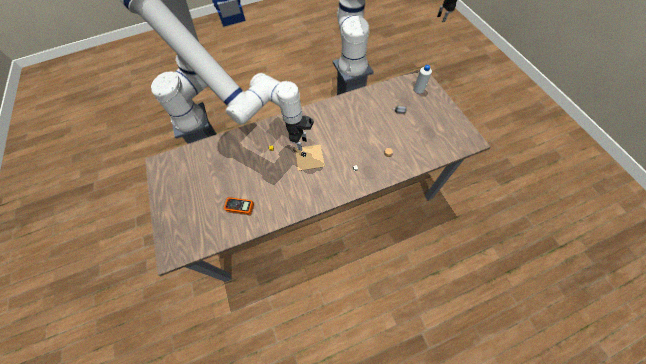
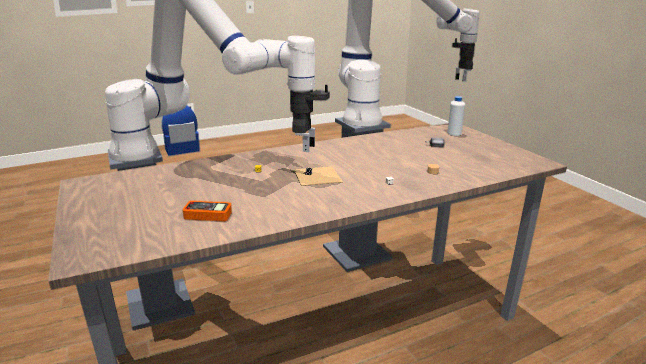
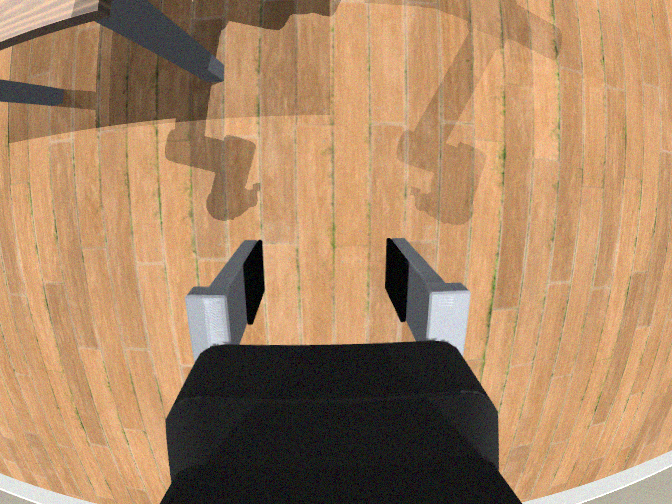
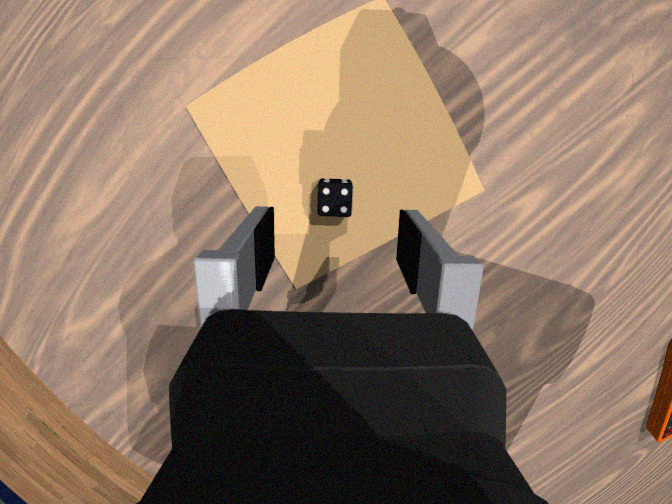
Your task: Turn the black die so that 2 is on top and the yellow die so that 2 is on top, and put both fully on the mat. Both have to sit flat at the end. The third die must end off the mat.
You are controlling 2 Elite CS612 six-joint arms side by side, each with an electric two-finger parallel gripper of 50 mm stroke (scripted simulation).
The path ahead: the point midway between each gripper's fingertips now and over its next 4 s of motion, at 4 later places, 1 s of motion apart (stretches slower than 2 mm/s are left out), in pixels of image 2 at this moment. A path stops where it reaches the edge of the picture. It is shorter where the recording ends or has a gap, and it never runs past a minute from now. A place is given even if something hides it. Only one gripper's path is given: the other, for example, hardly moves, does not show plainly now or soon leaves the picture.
The right gripper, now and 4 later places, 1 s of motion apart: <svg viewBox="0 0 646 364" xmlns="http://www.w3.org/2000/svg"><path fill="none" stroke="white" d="M308 149L310 150L308 152L308 154L308 164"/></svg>
